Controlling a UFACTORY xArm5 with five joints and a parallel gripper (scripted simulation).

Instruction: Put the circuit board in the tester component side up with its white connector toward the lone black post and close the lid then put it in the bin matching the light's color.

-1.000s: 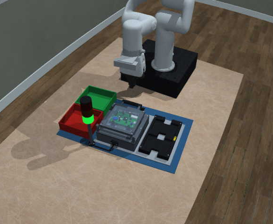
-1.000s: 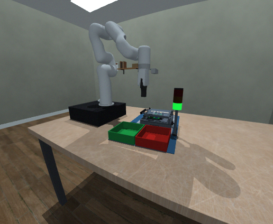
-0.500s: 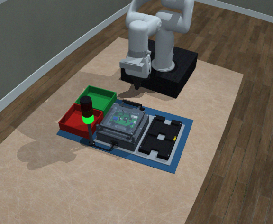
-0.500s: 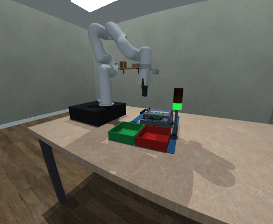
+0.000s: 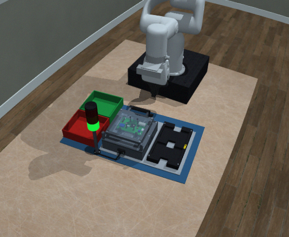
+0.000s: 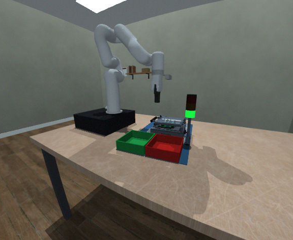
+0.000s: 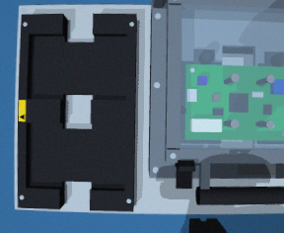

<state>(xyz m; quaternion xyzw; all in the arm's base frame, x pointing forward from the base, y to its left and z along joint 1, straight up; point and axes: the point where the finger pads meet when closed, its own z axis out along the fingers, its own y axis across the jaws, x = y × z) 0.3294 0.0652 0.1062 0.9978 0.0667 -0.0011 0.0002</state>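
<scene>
The black latch lies 20 mm ahead of my hand and 120 mm below it. Also, from my hand: lid: 90 mm ahead, 50 mm to the right, 120 mm below; green circuit board: 90 mm ahead, 50 mm to the right, 140 mm below; green bin: 10 mm ahead, 260 mm to the right, 190 mm below.
</scene>
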